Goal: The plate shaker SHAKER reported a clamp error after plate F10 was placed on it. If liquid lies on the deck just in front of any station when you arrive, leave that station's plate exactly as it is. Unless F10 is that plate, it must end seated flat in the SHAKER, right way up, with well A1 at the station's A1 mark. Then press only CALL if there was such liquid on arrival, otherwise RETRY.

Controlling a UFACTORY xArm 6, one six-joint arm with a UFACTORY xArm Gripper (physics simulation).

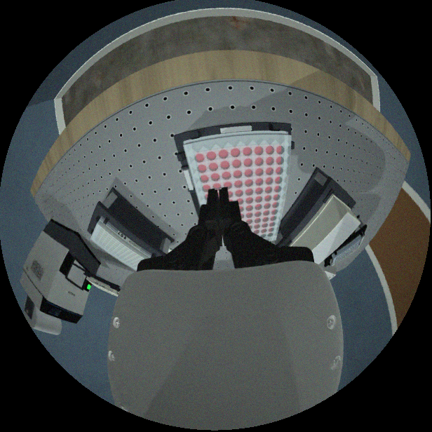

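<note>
A clear plate with rows of pink-red wells (258,170) lies in a dark station frame (205,132) at the middle of the deck, wells up. My gripper (220,201) is shut and empty, its fingertips in front of the plate's left part, hiding some wells. How high the fingertips are above the plate I cannot tell. Lettering on this station, its A1 mark and the RETRY and CALL buttons cannot be made out. No liquid can be made out in front of the stations; the gripper and arm cover part of the deck.
A white plate (117,245) sits by a dark station (135,215) at the left. A cream tray (320,230) sits by another dark station (312,192) at the right. A grey device (47,265) with a green light stands at the far left. The perforated deck (150,120) has a wooden edge (200,64).
</note>
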